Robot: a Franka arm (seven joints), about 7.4 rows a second.
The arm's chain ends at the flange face. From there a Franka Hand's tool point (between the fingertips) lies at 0.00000 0.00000 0.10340 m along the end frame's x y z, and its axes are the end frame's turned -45 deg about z.
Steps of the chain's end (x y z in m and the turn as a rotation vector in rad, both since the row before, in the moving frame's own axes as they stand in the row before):
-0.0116, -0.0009, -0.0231, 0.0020, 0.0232, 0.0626
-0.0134, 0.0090, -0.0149, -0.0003, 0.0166, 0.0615
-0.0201, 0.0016, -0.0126, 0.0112, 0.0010, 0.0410
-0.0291, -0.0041, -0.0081, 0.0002, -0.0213, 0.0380
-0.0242, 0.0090, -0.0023, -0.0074, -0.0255, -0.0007
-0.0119, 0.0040, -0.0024, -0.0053, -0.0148, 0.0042
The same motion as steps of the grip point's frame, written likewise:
-0.0058, -0.0072, -0.0231, -0.0150, 0.0178, 0.0626
-0.0147, -0.0018, -0.0149, -0.0120, 0.0115, 0.0615
-0.0144, -0.0138, -0.0126, 0.0072, 0.0086, 0.0410
-0.0192, -0.0251, -0.0081, 0.0152, -0.0149, 0.0380
-0.0259, -0.0121, -0.0023, 0.0128, -0.0233, -0.0007
-0.0127, -0.0063, -0.0024, 0.0067, -0.0142, 0.0042

